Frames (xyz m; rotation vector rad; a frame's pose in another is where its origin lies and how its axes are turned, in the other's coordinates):
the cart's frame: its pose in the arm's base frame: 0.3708 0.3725 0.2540 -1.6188 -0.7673 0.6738
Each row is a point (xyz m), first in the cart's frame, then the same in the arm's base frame.
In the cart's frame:
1: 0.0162 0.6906 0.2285
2: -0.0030 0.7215 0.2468
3: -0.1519 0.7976 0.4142
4: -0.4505 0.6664 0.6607
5: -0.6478 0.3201 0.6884
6: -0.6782 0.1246 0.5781
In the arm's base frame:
1: 0.2877 0.4401 -0.4657
2: 0.2653 0.4324 -0.4988
3: 0.0525 0.4080 -0.5994
4: -0.3396 0.3395 -0.5061
5: -0.5254 0.2437 -0.1657
6: -0.4825 0.1766 0.0463

